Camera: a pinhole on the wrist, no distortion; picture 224 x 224 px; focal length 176.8 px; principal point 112.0 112.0 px. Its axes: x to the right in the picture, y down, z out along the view. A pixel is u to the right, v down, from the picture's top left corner.
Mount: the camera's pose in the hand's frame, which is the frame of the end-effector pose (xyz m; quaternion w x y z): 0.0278 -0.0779 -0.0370 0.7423 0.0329 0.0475 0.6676
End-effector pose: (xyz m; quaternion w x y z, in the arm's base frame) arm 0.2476 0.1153 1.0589 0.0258 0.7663 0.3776 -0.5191
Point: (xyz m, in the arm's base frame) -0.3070 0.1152 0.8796
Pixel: 45.3 118.6
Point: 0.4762 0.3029 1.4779
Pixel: behind the camera
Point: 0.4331 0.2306 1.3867
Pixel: behind the camera
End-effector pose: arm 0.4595 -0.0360 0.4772 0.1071 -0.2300 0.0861 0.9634
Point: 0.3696 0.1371 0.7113
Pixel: 83.4 145.9
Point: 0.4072 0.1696 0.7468
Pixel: 62.7 166.7
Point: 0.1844 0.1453 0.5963
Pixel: 110.1 26.6
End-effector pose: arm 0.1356 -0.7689 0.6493 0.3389 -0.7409 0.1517 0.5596
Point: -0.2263 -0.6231 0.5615
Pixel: 200.6 160.3
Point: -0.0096 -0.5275 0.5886
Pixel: 114.5 122.2
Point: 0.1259 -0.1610 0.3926
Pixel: 26.1 18.8
